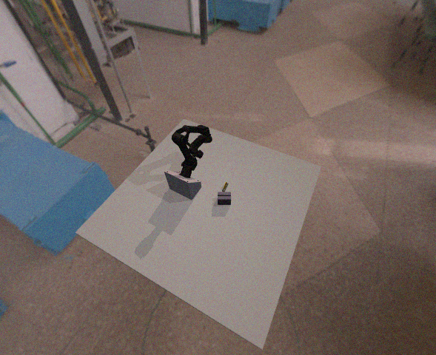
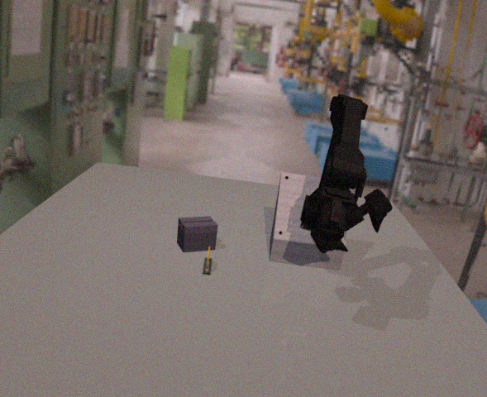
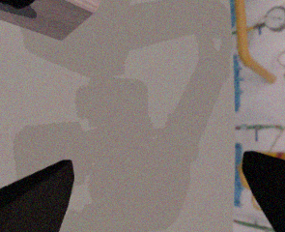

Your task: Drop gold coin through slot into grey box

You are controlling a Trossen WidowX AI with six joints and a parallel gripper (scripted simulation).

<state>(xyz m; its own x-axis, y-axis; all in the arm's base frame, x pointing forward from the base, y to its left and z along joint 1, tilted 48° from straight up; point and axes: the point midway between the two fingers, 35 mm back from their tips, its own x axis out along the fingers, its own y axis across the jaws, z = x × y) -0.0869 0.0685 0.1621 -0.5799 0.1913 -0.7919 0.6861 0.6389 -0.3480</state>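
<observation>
Now: the gold coin 36 cm ahead of my gripper tip, 1 cm to the right of it and 12 cm below it.
</observation>
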